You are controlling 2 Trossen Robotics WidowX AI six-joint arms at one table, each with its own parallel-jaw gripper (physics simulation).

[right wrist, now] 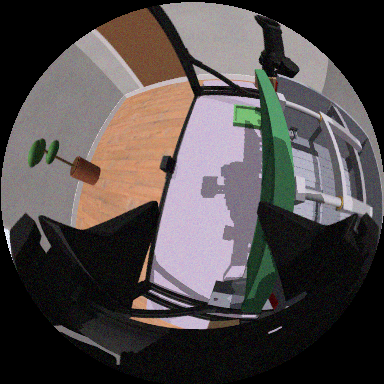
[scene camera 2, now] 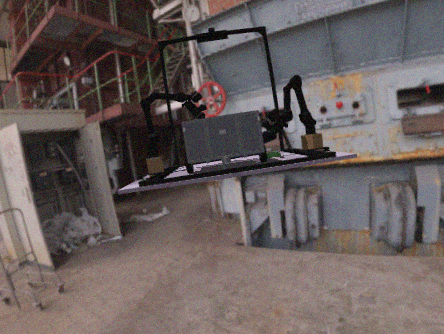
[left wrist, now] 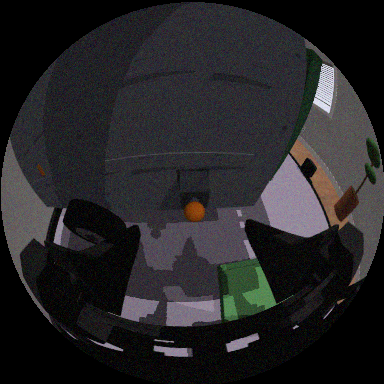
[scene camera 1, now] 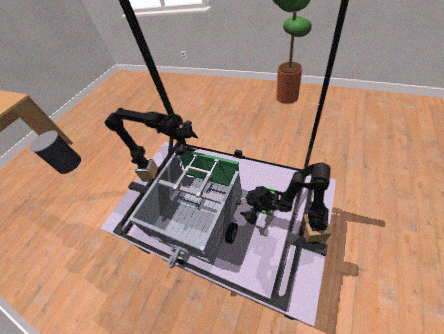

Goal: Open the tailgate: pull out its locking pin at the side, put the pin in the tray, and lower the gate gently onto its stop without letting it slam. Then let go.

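Pixels of known places: left gripper, between the fingertips: [left wrist: 192, 228] [scene camera 1: 243, 205]; right gripper, between the fingertips: [right wrist: 210, 207] [scene camera 1: 196, 144]; left arm's base, origin of its link: [right wrist: 267, 73] [scene camera 2: 311, 134] [scene camera 1: 317, 223]; right arm's base, origin of its link: [scene camera 2: 153, 157] [scene camera 1: 143, 164].
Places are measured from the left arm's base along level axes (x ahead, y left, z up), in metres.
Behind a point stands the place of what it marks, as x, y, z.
The green tailgate [scene camera 1: 225, 171] @[0.396, -0.296, 0.097] [right wrist: 278, 150] @[0.505, -0.374, 0.170] [left wrist: 312, 85] stands upright at the trailer's far end. The locking pin's orange knob [left wrist: 194, 211] @[0.329, -0.149, 0.007] [scene camera 1: 242, 203] @[0.330, -0.148, 0.005] sits at a bracket low on the trailer's side. My left gripper [left wrist: 192, 228] @[0.327, -0.147, -0.016] is open and empty, its fingers spread on either side of the knob and short of it. The green tray [left wrist: 249, 281] @[0.240, -0.194, -0.108] [right wrist: 236, 117] @[0.192, -0.279, -0.108] is beside the trailer, partly hidden under my left arm in scene camera 1. My right gripper [right wrist: 210, 207] @[0.535, -0.446, 0.176] [scene camera 1: 193, 132] is open and empty above the gate's left end; its right finger overlaps the gate in the right wrist view.
The grey trailer [scene camera 1: 172, 227] @[0.701, -0.070, -0.019] [scene camera 2: 222, 137] @[0.670, 0.022, 0.056] stands on the pale table, with white rails across its open top. A black wheel [scene camera 1: 231, 233] @[0.400, -0.006, -0.017] [left wrist: 92, 220] @[0.383, -0.054, -0.024] is near my left gripper. Black frame posts [scene camera 1: 325, 95] @[-0.061, -0.351, 0.435] rise around the table. A small black block [right wrist: 167, 164] @[0.332, -0.563, -0.069] sits at the far edge.
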